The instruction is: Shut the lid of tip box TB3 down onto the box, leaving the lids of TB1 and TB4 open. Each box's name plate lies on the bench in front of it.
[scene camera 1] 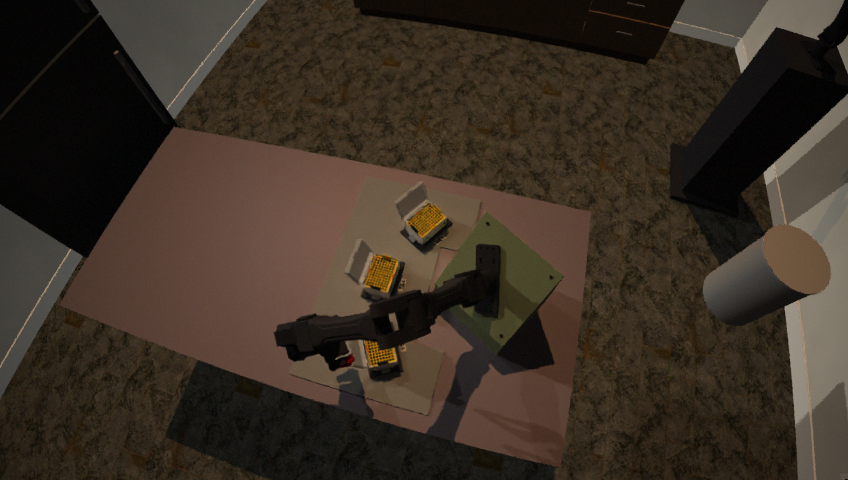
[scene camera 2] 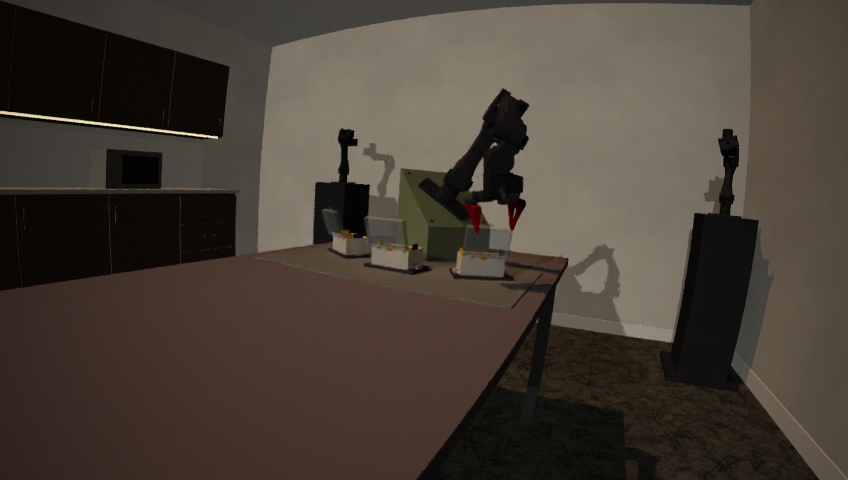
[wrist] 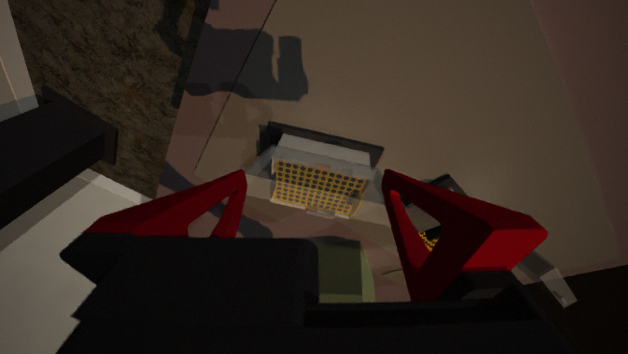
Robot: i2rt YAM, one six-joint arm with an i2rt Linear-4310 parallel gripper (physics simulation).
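Places are measured from the arm's base along level axes (x left, y back, z up), in centimetres.
Where they show: gripper, fingertip midpoint: (scene camera 1: 343,350) (scene camera 2: 494,231) (wrist: 314,177); arm's base, origin of the base link: (scene camera 1: 488,279) (scene camera 2: 443,199).
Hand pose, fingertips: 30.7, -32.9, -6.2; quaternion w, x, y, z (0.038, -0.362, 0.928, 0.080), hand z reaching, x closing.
Each offset is from my fingertips to the centre of the thing, as dx, dy, dz. "pt": to the spot under its first point. Level surfaces: height alone.
Three white tip boxes with yellow racks stand in a row. The end box @[-6.5, +8.6, -10.3] (scene camera 1: 381,356) (scene camera 2: 480,265) (wrist: 326,148) has its clear lid @[pt +0.5, +2.2, -2.2] (scene camera 2: 498,239) standing up. The middle box @[-28.2, +1.0, -10.3] (scene camera 1: 382,273) (scene camera 2: 395,257) has its lid @[pt -28.1, -7.5, -3.4] (scene camera 1: 358,261) (scene camera 2: 385,227) up, and so does the far box @[-50.9, +8.5, -10.3] (scene camera 1: 426,221) (scene camera 2: 351,245), with its lid (scene camera 1: 411,201) (scene camera 2: 332,221). The small name plates cannot be read. My gripper (scene camera 1: 345,358) (scene camera 2: 493,230) (wrist: 314,177) is open, its red fingertips near the top edge of the end box's lid, one toward each side. Contact cannot be told. The right finger partly hides another box in the wrist view.
The boxes stand on a thin beige mat @[dz -13.6] (scene camera 1: 410,392) (scene camera 2: 476,290) on the pink-brown bench @[dz -13.9] (scene camera 1: 208,226) (scene camera 2: 208,356). The arm is mounted on a green sloped block (scene camera 1: 526,273) (scene camera 2: 416,205) beside the boxes. The arm crosses above the row between the middle and end boxes in scene camera 1.
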